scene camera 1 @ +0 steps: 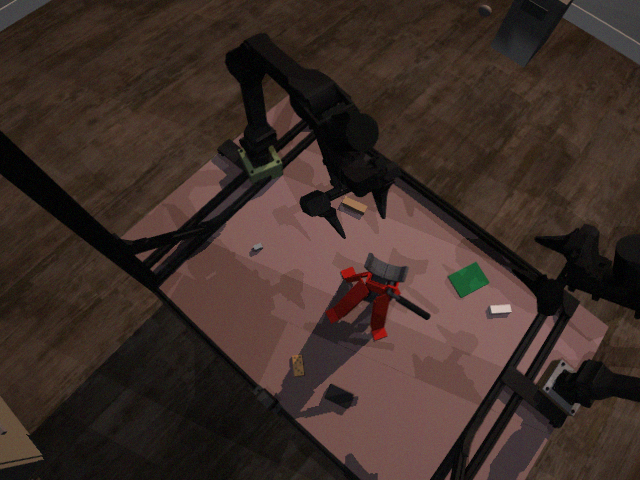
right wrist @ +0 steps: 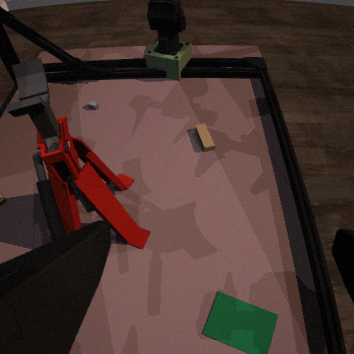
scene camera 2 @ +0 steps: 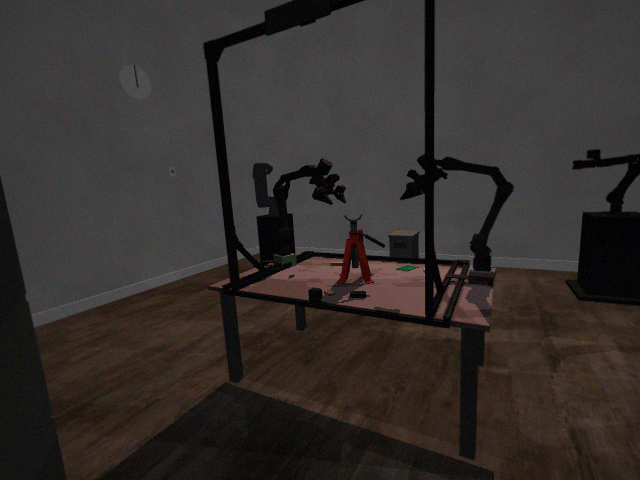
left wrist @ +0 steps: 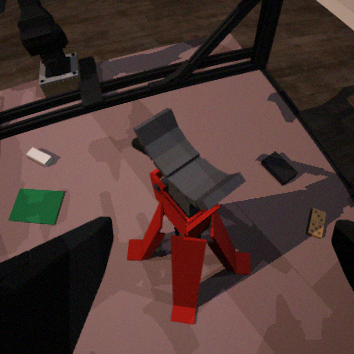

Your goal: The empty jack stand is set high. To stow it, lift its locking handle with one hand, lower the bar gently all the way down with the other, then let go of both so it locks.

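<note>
The red jack stand (scene camera 1: 379, 310) (scene camera 2: 347, 258) (left wrist: 187, 270) (right wrist: 110, 202) stands upright on the table, its grey bar and curved saddle (scene camera 1: 385, 269) (scene camera 2: 353, 226) (left wrist: 189, 162) (right wrist: 45, 120) raised high. The dark locking handle (scene camera 1: 410, 304) (scene camera 2: 374, 240) (right wrist: 49, 205) slopes down and out to the right in both scene views; in the left wrist view it is mostly hidden behind the saddle. My left gripper (scene camera 1: 363, 226) (scene camera 2: 338, 202) is open and empty, above and left of the saddle. My right gripper (scene camera 1: 538, 264) is open and empty, up high to the right, apart from the handle.
A green square (scene camera 1: 468, 279) and a white block (scene camera 1: 499, 310) lie right of the stand. A tan block (scene camera 1: 354, 205) lies behind it. A spotted yellow block (scene camera 1: 297, 365), a dark block (scene camera 1: 339, 396) and a small grey piece (scene camera 1: 257, 247) lie elsewhere. Black frame rails (scene camera 2: 372, 311) edge the table.
</note>
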